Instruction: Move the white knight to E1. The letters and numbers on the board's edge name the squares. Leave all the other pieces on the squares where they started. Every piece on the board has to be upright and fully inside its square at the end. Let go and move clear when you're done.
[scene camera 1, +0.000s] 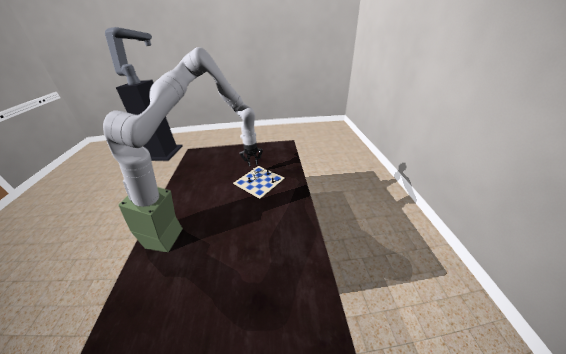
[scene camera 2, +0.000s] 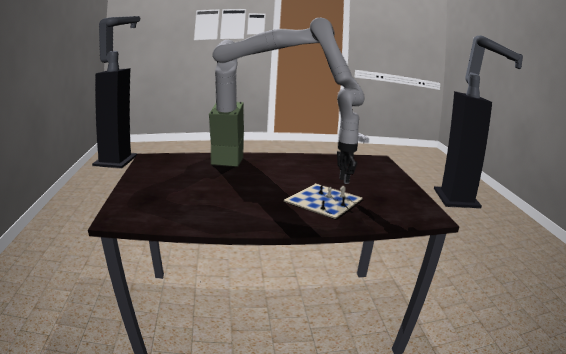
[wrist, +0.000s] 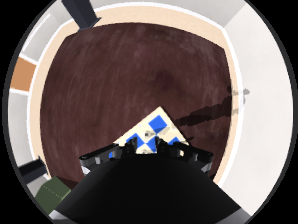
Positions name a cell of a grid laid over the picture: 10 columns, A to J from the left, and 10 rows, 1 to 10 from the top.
Observation:
In view: the gripper (wrist: E7) and a chessboard (scene camera 2: F6).
The chessboard also shows in scene camera 1 (scene camera 1: E6) and in the wrist view (wrist: F6).

